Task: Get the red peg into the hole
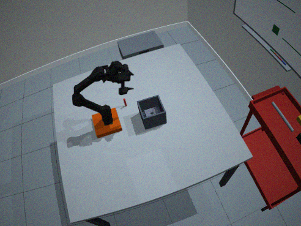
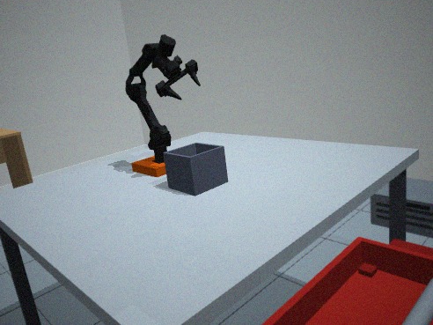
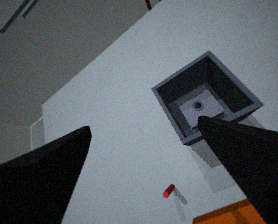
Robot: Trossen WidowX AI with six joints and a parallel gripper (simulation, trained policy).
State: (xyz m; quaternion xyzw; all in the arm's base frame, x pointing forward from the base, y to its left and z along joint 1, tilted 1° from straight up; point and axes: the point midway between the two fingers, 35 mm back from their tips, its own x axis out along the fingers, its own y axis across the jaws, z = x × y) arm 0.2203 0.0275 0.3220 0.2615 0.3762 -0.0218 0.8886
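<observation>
The red peg is 90 mm behind my gripper tip, 100 mm to the left of it and 290 mm below it. The rest, counted from my gripper tip: grey plate 80 mm ahead, 80 mm to the right, 290 mm below.
</observation>
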